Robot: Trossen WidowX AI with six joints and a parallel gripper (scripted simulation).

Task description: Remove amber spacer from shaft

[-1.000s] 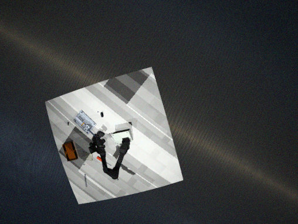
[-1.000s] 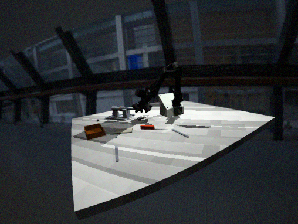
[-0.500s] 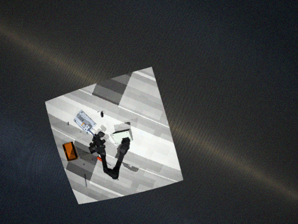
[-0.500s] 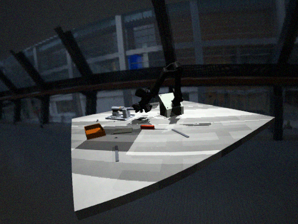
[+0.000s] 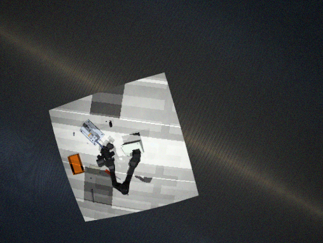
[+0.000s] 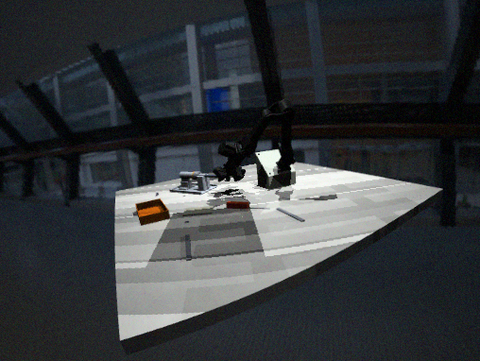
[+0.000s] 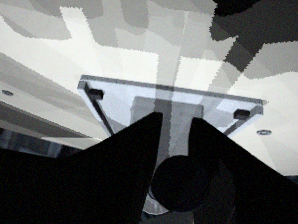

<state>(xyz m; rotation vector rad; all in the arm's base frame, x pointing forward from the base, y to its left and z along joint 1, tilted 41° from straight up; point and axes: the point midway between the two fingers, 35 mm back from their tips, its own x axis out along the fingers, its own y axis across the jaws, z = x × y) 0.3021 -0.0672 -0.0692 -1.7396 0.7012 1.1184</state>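
Now: the thin shaft 50 mm to the right of my gripper tip, 30 mm ahead of it and 30 mm above it. Round my gripper tip: cream card 220 mm to the left, 190 mm ahead, 50 mm below; then dark object 180 mm to the right, 120 mm behind, 30 mm below; then spacer 130 mm to the right, 90 mm ahead, 20 mm above.
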